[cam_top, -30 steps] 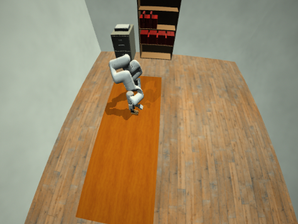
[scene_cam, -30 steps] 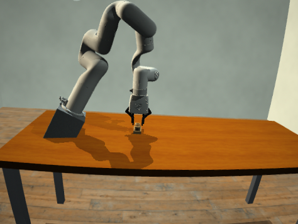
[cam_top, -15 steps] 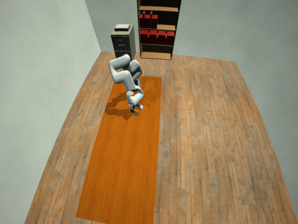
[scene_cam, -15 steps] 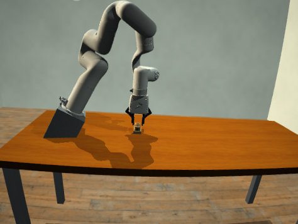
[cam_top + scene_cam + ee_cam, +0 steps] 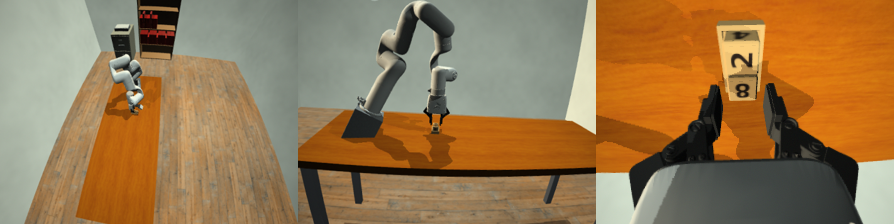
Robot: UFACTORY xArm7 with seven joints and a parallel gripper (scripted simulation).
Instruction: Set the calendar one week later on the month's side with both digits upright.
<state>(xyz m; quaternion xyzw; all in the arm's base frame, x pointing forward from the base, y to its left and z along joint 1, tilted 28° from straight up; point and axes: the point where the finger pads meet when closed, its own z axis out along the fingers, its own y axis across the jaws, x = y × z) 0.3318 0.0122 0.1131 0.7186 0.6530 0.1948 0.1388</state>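
Now: the wooden tray 6 cm below my hand and 2 cm to the left of it.
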